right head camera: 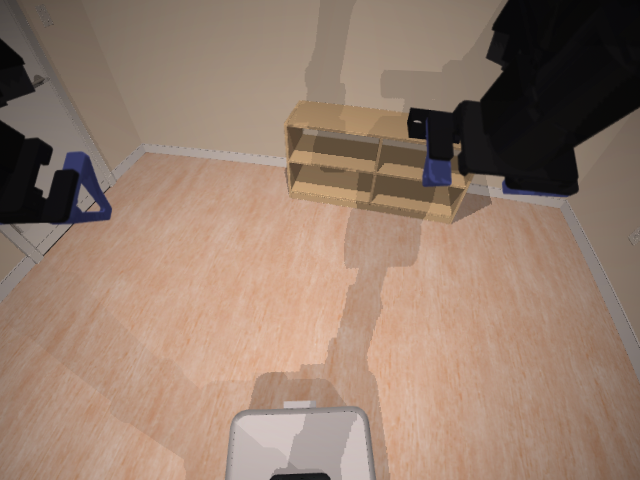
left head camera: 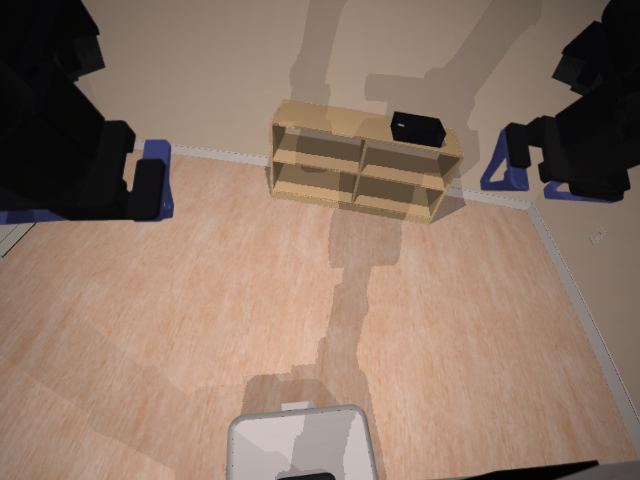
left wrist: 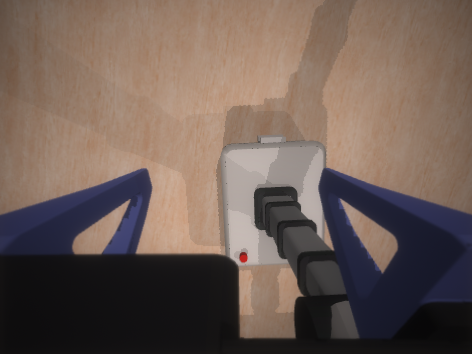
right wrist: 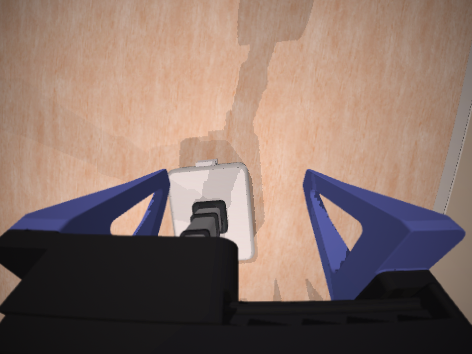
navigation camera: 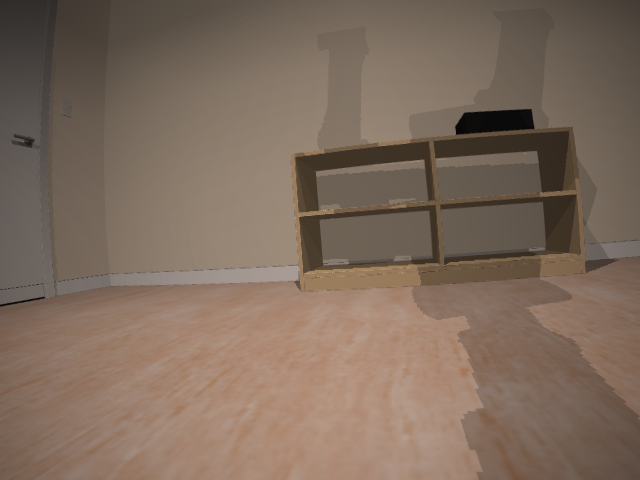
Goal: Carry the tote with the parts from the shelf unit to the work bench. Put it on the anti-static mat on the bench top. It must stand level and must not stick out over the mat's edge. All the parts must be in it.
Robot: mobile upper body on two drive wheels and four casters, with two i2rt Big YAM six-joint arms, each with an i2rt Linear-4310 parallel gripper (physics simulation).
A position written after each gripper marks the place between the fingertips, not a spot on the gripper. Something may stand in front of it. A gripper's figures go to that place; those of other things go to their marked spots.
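Labels:
You've got the left gripper (left head camera: 124, 212) at 340 mm from the lens, and the right gripper (left head camera: 514, 189) at 430 mm from the lens. There's a black tote (left head camera: 417, 129) too, 1900 mm from the lens, and a tan shelf unit (left head camera: 357, 178) sits 2030 mm from the lens.

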